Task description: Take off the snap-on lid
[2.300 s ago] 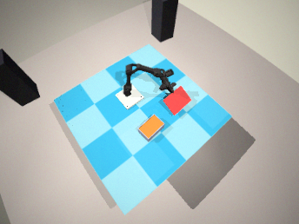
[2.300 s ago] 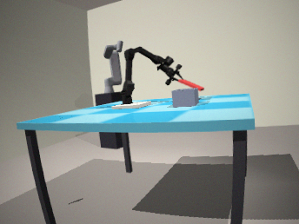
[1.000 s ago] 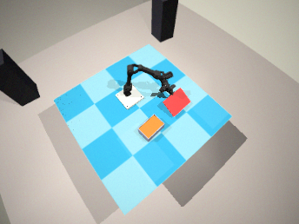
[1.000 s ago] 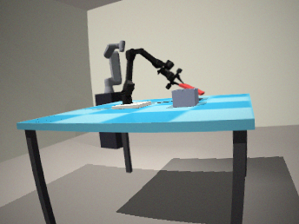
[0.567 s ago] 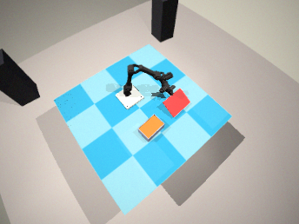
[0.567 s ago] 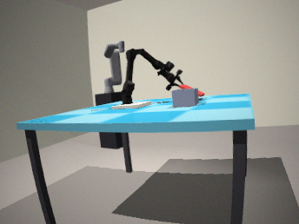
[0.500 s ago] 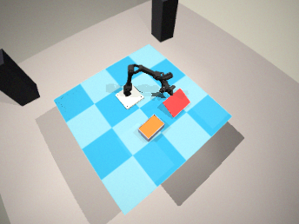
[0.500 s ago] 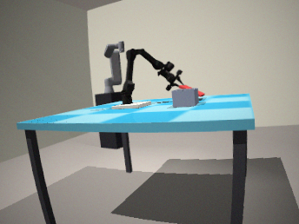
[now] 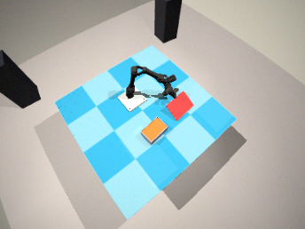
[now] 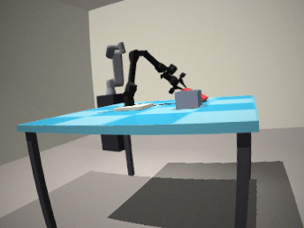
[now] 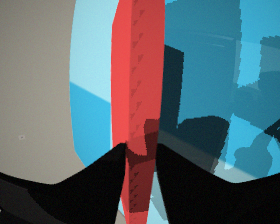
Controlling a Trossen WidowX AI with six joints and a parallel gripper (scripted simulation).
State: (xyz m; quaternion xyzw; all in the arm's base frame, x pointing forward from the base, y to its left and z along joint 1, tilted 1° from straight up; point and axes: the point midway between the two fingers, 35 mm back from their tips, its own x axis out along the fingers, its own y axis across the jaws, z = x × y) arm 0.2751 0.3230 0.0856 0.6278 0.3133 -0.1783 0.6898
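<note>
Right now my gripper tip is 7 cm short of the red lid, 1 cm to the right of it and 3 cm above it. Round my gripper tip: grey storage box 15 cm ahead, 33 cm to the right, 4 cm below.
</note>
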